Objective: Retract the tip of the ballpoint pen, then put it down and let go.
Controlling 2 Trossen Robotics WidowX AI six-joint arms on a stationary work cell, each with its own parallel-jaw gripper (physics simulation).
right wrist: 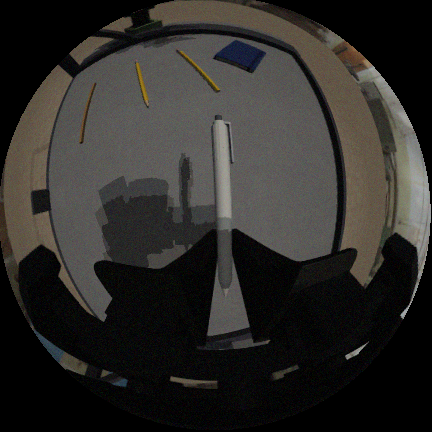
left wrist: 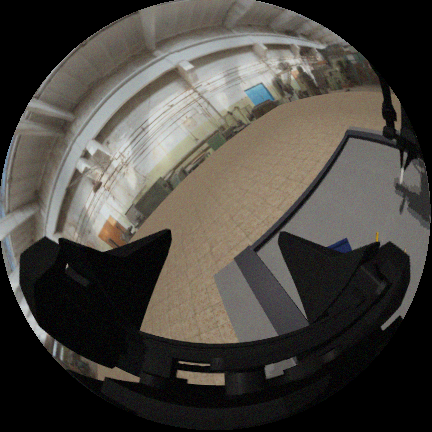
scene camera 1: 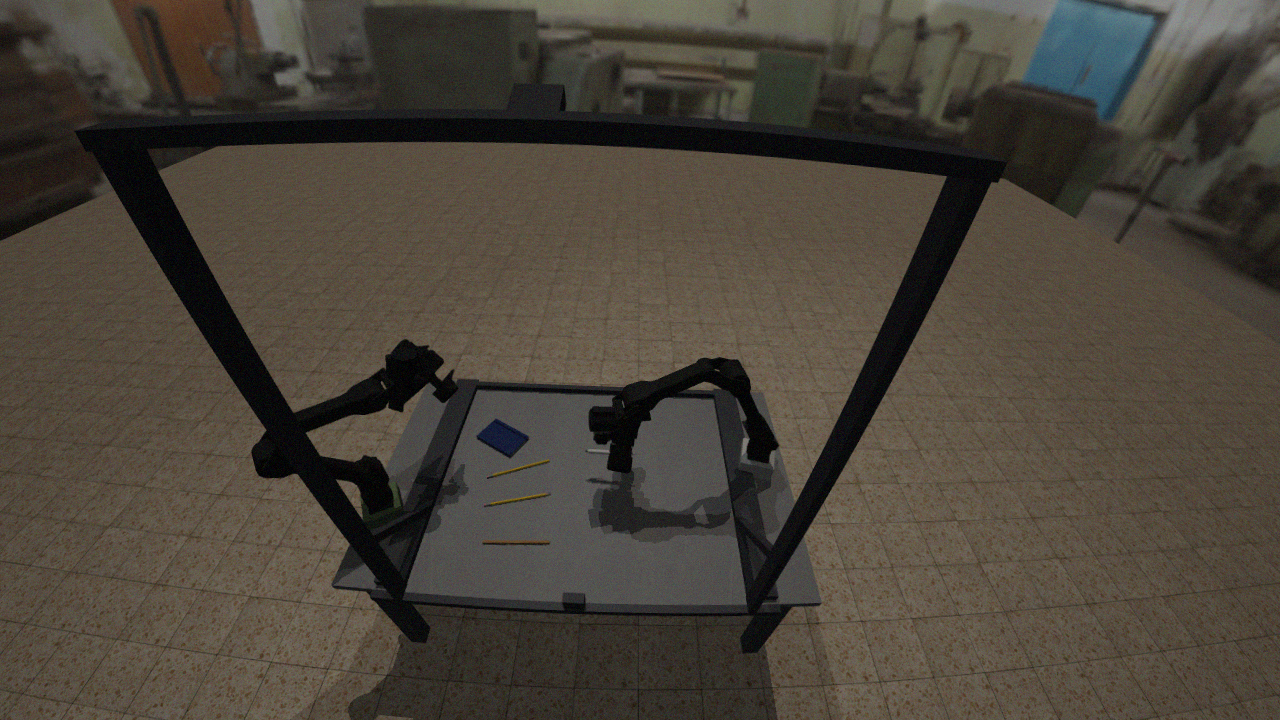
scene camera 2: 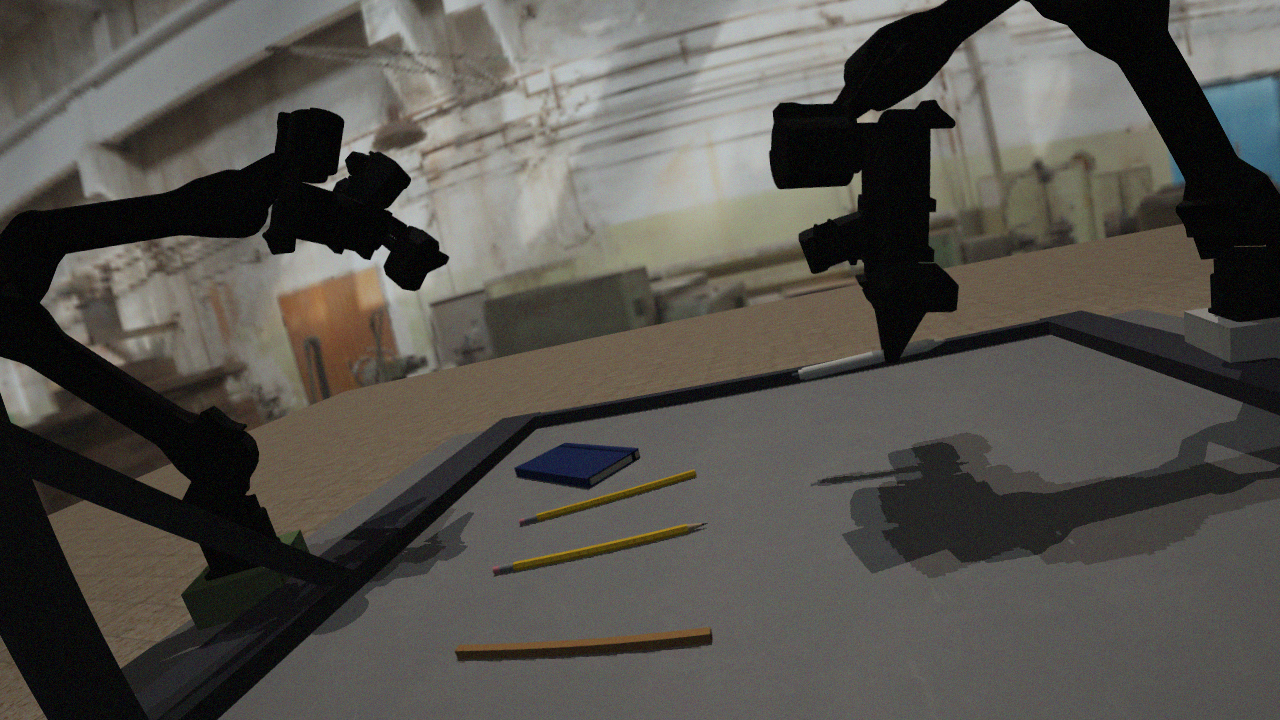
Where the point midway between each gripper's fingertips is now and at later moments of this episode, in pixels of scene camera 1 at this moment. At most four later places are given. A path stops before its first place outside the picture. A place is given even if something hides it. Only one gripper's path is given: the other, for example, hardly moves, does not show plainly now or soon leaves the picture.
My left gripper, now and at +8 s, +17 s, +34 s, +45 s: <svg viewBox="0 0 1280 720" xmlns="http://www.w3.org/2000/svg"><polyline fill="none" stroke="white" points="440,358 485,388 534,410 584,448 595,450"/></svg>
